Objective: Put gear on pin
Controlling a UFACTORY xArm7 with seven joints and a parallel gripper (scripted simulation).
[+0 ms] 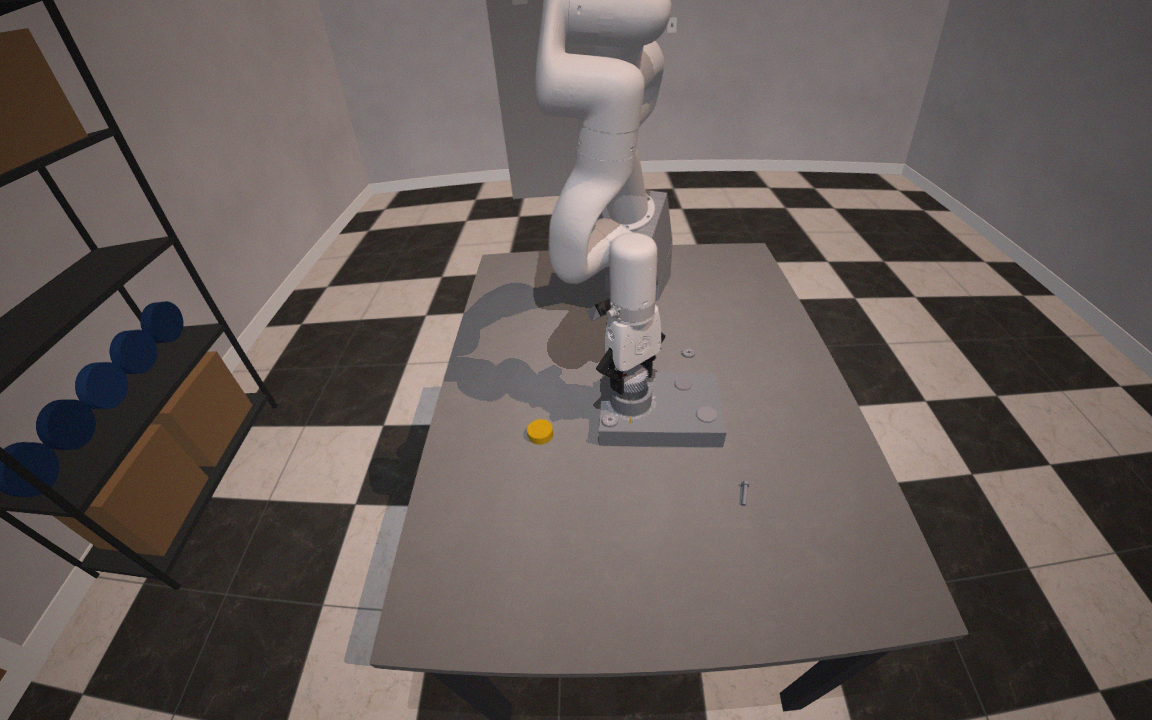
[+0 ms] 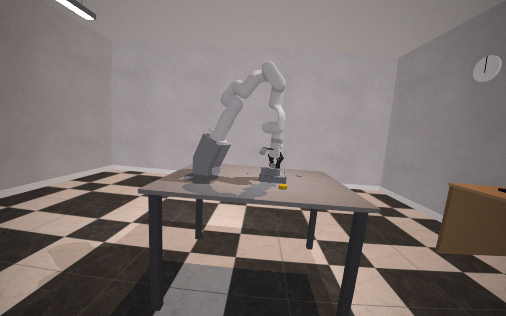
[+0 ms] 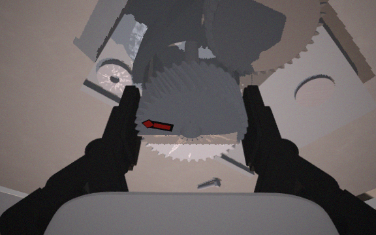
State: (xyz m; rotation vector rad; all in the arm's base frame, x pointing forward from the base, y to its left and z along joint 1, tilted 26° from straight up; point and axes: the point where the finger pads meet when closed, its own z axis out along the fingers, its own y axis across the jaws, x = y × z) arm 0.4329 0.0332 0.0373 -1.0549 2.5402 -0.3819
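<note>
Right now the gear is right at my hand. Round my hand: yellow disc (7 cm ahead, 17 cm to the right, 10 cm below); then small bolt (17 cm ahead, 22 cm to the left, 10 cm below); then pale round disc (3 cm ahead, 15 cm to the left, 7 cm below).
</note>
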